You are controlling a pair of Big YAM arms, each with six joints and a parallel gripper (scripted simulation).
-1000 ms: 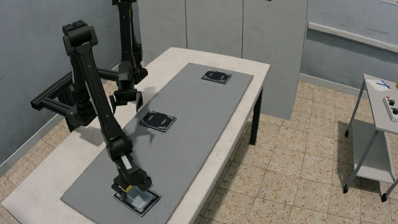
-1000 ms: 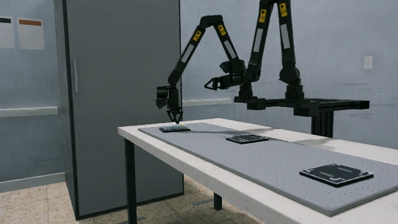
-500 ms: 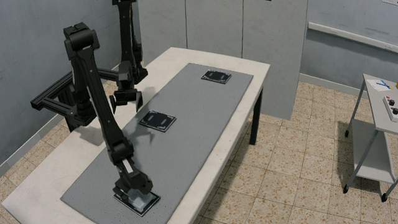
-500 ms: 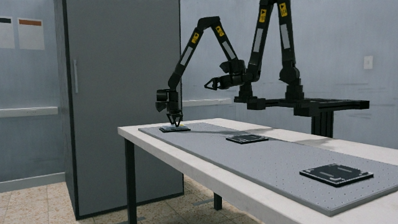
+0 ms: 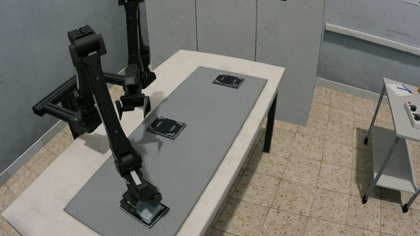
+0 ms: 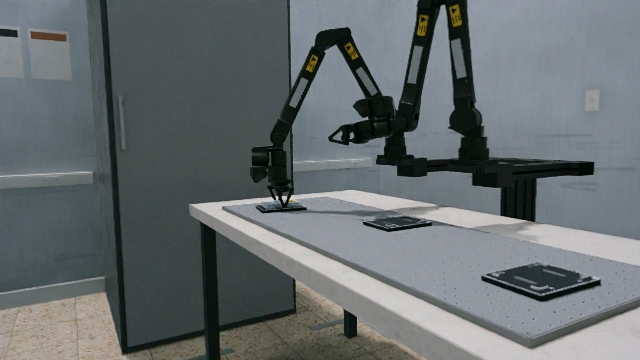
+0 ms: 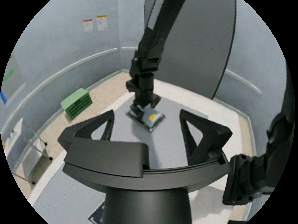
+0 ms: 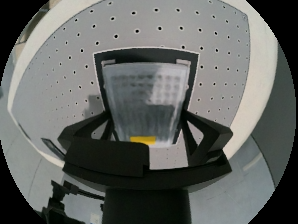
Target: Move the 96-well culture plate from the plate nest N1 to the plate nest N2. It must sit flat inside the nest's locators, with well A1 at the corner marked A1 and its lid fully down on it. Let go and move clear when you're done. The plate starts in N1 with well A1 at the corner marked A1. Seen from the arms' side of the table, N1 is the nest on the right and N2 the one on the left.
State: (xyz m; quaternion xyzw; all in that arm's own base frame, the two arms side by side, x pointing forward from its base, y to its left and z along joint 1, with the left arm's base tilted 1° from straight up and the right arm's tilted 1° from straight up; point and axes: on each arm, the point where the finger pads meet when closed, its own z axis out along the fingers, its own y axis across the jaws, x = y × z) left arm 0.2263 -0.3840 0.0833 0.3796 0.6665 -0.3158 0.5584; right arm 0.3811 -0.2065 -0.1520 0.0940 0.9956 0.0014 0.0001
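My right hand is 10 mm below the 96-well plate. From my right hand the other things lie so: plate nest: 200 mm behind, 450 mm to the left, 10 mm below.
My left hand is 14 cm short of the 96-well plate, 19 cm to the left of it and 23 cm above it. Round my left hand: plate nest: 6 cm behind, 26 cm to the left, 25 cm below.
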